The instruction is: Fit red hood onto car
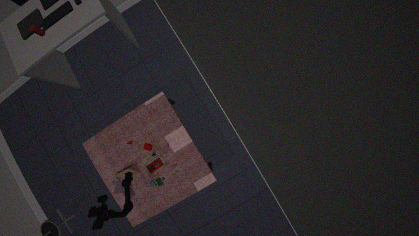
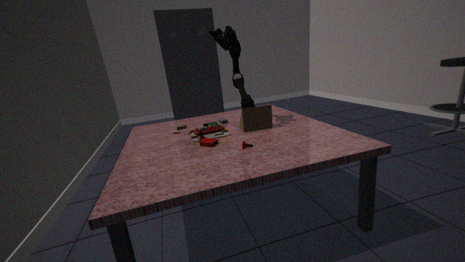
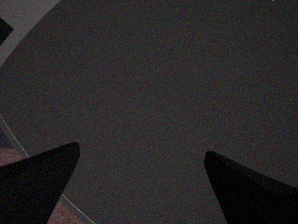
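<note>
Right now my gripper tip is 12 cm short of the red hood, 24 cm to the right of it and 61 cm above it. The rest, counted from my gripper tip: grey jig: 11 cm ahead, 3 cm to the left, 61 cm below; green item: 5 cm ahead, 22 cm to the right, 62 cm below.
</note>
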